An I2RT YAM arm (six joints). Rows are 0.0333 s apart.
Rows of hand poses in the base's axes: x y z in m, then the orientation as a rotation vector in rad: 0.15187 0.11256 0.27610 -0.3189 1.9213 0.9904; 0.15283 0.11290 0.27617 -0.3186 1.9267 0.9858; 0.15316 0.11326 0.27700 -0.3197 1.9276 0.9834; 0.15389 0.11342 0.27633 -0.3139 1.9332 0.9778; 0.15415 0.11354 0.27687 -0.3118 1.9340 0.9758; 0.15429 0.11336 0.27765 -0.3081 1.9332 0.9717; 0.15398 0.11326 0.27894 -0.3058 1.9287 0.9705; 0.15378 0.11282 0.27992 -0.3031 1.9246 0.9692; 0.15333 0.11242 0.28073 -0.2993 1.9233 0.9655; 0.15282 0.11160 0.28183 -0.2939 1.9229 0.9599; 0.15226 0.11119 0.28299 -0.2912 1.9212 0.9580; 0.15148 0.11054 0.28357 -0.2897 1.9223 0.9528; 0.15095 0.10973 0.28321 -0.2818 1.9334 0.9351; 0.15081 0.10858 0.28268 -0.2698 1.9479 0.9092; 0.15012 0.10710 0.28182 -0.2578 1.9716 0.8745; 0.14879 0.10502 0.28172 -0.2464 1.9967 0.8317
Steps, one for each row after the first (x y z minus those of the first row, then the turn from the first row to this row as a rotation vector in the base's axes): 0.00096 0.00034 0.00007 -0.0048 0.0031 -0.0017; 0.00129 0.00070 0.00090 -0.0070 0.0027 -0.0021; 0.00202 0.00086 0.00023 -0.0104 0.0070 -0.0080; 0.00228 0.00098 0.00077 -0.0111 0.0075 -0.0103; 0.00242 0.00080 0.00155 -0.0118 0.0063 -0.0149; 0.00211 0.00070 0.00284 -0.0098 0.0026 -0.0178; 0.00191 0.00026 0.00382 -0.0078 -0.0007 -0.0208; 0.00146 -0.00014 0.00463 -0.0080 -0.0022 -0.0255; 0.00095 -0.00096 0.00573 -0.0091 -0.0031 -0.0320; 0.00039 -0.00137 0.00689 -0.0085 -0.0045 -0.0350; -0.00039 -0.00202 0.00747 -0.0115 -0.0050 -0.0385; -0.00092 -0.00283 0.00711 -0.0235 0.0005 -0.0510; -0.00106 -0.00398 0.00658 -0.0403 0.0074 -0.0698; -0.00175 -0.00546 0.00572 -0.0662 0.0197 -0.0913; -0.00308 -0.00754 0.00562 -0.0977 0.0309 -0.1158
